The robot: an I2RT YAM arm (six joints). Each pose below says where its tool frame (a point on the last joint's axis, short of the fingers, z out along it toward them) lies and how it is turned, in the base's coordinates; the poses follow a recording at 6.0 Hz.
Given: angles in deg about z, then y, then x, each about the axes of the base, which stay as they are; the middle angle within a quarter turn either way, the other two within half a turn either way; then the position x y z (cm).
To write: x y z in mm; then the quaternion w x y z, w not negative. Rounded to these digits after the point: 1 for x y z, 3 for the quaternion.
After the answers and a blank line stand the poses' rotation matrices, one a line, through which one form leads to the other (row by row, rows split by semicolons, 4 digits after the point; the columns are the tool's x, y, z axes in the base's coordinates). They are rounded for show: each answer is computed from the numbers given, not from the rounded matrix.
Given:
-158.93 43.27 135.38 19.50 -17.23 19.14
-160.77 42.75 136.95 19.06 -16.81 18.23
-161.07 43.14 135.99 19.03 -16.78 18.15
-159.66 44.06 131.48 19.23 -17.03 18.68
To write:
195.0 -172.3 191.4 0.400 0.020 0.871 -0.285
190.6 -168.1 182.3 0.391 0.013 0.876 -0.280
190.3 -167.8 181.5 0.394 0.006 0.873 -0.288
192.3 -170.3 186.8 0.404 -0.002 0.859 -0.315

-0.6795 0.2618 0.6854; -0.1934 0.8373 -0.5114; -0.7078 -0.4800 -0.5183
-0.6934 0.2419 0.6788; -0.1968 0.8426 -0.5013; -0.6932 -0.4812 -0.5366
-0.6902 0.2367 0.6838; -0.2161 0.8344 -0.5070; -0.6906 -0.4977 -0.5248
-0.6738 0.2498 0.6954; -0.2583 0.8022 -0.5384; -0.6923 -0.5424 -0.4760

